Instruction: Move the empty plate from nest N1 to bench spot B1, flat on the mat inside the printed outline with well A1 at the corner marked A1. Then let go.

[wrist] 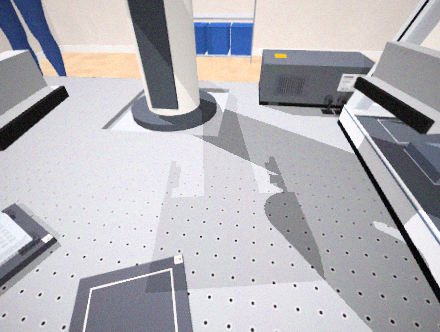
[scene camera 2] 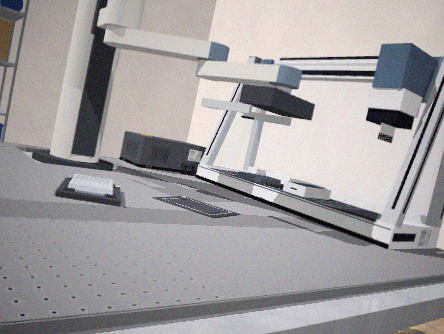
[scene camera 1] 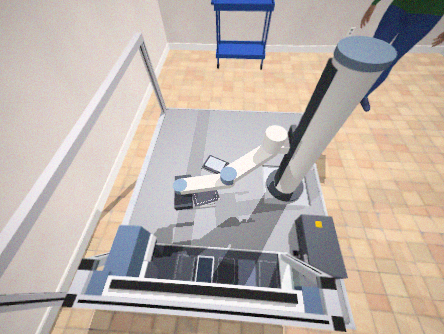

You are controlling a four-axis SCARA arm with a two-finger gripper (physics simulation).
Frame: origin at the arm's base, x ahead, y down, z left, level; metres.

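Where they show: gripper, fingertip midpoint: [wrist: 214,68] [scene camera 2: 224,108] [scene camera 1: 214,191]; arm's base, link origin: [wrist: 175,109] [scene camera 2: 73,163] [scene camera 1: 284,185].
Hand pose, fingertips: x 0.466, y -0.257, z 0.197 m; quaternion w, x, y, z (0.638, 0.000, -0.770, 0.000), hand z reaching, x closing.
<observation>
Each offset is from my fingertips to the top centre of the thing. "spot": to the spot under its first point. Level surfaces: height alone.
The pale plate {dx +0.032, dy +0.218, dz -0.323 m} [scene camera 1: 216,164] [scene camera 2: 92,184] [wrist: 10,237] sits on the dark nest [scene camera 2: 120,196] [wrist: 22,212]; part of it is cut off at the left edge of the wrist view. The dark mat {dy +0.242 m} [scene camera 1: 205,198] [scene camera 2: 205,206] [wrist: 130,310] with a printed outline lies on the bench beside the nest, bare. Its small corner label {spot: dx -0.016, dy +0.242, dz -0.056 m} [wrist: 178,259] is too blurred to read. My gripper [scene camera 2: 222,110] [wrist: 214,68] is open and empty, its fingers wide apart, high above the bench. In scene camera 1 the arm partly hides the fingers.
The robot column [scene camera 1: 320,125] [scene camera 2: 70,100] [wrist: 172,55] stands on the bench. A grey box [scene camera 1: 320,245] [scene camera 2: 160,152] [wrist: 310,77] stands near the gantry machine [scene camera 1: 200,294] [scene camera 2: 300,204] [wrist: 395,200]. A blue cart [scene camera 1: 241,50] and a person [scene camera 1: 400,30] are beyond the bench.
</observation>
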